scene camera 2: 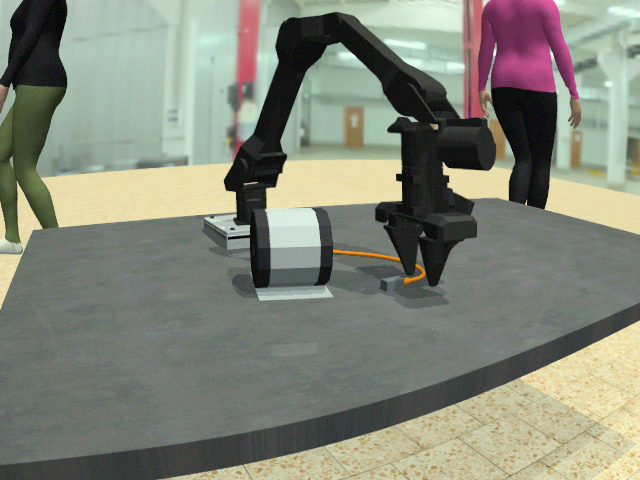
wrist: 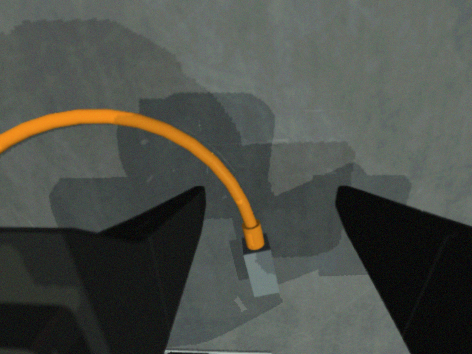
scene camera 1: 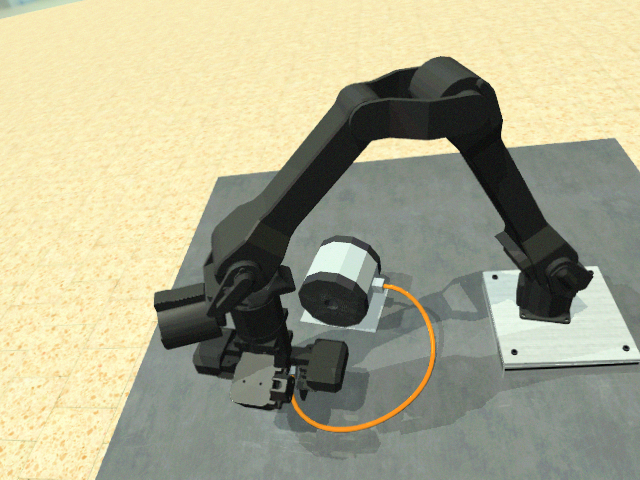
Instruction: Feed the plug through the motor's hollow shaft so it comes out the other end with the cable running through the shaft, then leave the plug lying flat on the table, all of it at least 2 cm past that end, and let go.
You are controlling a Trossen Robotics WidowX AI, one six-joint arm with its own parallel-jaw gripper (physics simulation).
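Frame: origin at the arm's base, x ahead, y left, z up, level; millimetres.
Seen in the pictures: gripper, fingertip midpoint: (scene camera 2: 421, 280) (wrist: 270, 195); arm's base at its link origin: (scene camera 1: 543, 304).
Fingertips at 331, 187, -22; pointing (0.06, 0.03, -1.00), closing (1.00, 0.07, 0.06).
Pixels of each thing's top centre, then the offset from my fingertips to it, as dx, dy, dz. "spot": a spot on its surface instead. Level surfaces: height alone.
- grey plug at its top centre: (wrist: 262, 275) (scene camera 2: 392, 278) (scene camera 1: 290, 365) +0, -44, +6
- motor at its top centre: (scene camera 2: 288, 209) (scene camera 1: 337, 257) -47, -176, +94
- dark shaft opening at a spot on its surface: (scene camera 1: 329, 303) spot: -36, -137, +36
- thin light plate at its top centre: (scene camera 2: 288, 283) (scene camera 1: 345, 303) -44, -176, -6
- grey table at its surface level: dz -8
The grey plug (scene camera 2: 390, 283) (wrist: 261, 272) is outside the motor's shaft, at or very near the table top; whether it touches is hard to tell. In the wrist view it sits below and between the fingertips, its free end toward the lower edge. The orange cable (scene camera 1: 433, 341) (scene camera 2: 367, 254) (wrist: 170, 129) loops from the motor's side block to the plug. The motor (scene camera 1: 343, 268) (scene camera 2: 294, 246) lies on its side; a dark shaft opening (scene camera 1: 329, 303) shows in its near black end face. My gripper (scene camera 1: 295, 395) (scene camera 2: 421, 279) (wrist: 270, 195) is open, pointing down just above the plug's cable end, holding nothing.
The motor stands on a thin light plate (scene camera 1: 310, 318) (scene camera 2: 294, 295). The arm's silver base plate (scene camera 1: 573, 351) (scene camera 2: 217, 232) is at the right in scene camera 1. The grey table (scene camera 1: 516, 423) (scene camera 2: 180, 361) has its left edge beyond the gripper there.
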